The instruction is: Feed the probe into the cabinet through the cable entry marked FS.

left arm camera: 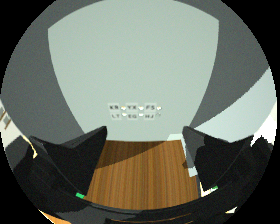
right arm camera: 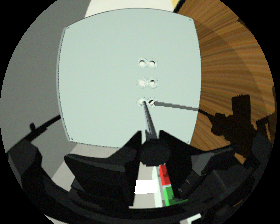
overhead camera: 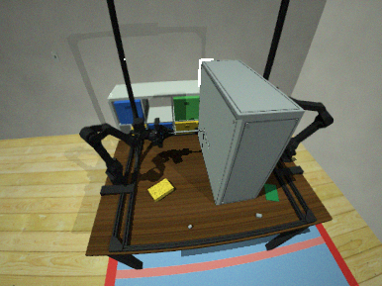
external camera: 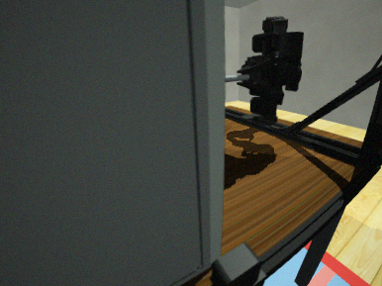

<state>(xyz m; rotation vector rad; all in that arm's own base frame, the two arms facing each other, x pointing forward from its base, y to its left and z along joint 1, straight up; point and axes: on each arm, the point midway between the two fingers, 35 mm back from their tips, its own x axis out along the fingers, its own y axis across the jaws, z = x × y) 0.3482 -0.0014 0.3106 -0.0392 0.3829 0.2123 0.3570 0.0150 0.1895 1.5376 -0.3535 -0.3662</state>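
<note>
Right now the probe is 10 mm ahead of my right hand and 100 mm to the left of it.
</note>
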